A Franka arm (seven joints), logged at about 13 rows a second.
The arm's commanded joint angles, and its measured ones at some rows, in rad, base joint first. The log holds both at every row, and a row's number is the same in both.
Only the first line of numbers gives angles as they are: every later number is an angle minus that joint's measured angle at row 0.
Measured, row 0: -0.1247 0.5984 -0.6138 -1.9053 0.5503 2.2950 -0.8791
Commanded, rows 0 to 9: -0.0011 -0.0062 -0.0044 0.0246 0.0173 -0.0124 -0.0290; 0.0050 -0.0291 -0.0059 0.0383 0.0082 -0.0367 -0.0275; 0.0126 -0.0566 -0.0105 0.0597 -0.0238 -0.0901 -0.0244; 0.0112 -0.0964 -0.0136 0.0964 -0.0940 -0.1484 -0.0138; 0.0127 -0.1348 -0.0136 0.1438 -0.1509 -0.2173 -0.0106; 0.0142 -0.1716 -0.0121 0.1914 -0.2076 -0.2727 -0.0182; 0.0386 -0.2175 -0.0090 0.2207 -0.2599 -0.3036 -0.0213; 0.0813 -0.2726 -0.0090 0.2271 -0.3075 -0.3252 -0.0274; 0.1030 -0.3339 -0.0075 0.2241 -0.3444 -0.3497 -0.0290; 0.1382 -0.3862 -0.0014 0.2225 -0.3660 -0.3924 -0.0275
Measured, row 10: 0.0754 -0.2745 -0.0033 0.2496 -0.3075 -0.3368 -0.0175
